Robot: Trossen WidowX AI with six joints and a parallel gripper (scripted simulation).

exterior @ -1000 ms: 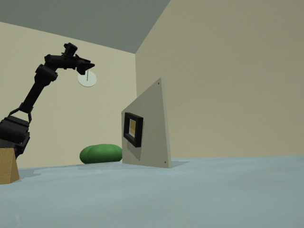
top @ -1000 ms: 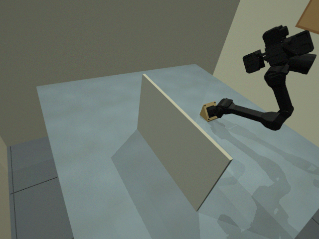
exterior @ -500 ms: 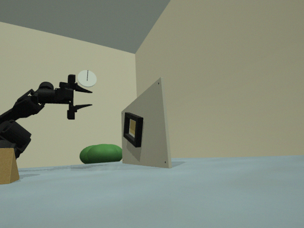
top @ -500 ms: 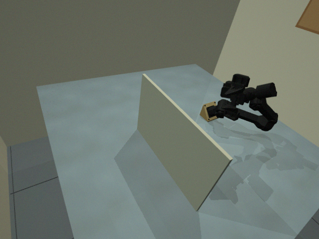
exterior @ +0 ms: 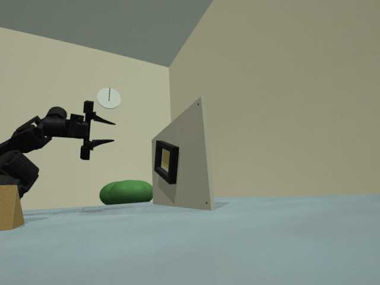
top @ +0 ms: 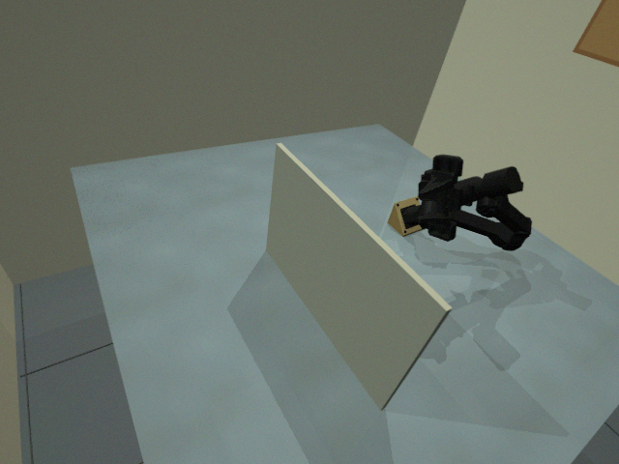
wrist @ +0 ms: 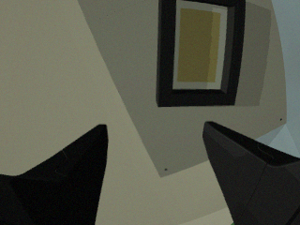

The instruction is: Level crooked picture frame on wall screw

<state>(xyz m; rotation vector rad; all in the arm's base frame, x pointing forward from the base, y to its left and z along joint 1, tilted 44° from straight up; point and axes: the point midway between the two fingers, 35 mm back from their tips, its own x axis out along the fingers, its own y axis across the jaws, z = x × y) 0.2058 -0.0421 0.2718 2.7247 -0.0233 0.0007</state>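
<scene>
The picture frame lies 190 mm ahead of my gripper tip and 90 mm below it. Also, from my gripper tip: wall panel 200 mm ahead, 10 mm to the right, 100 mm below.
</scene>
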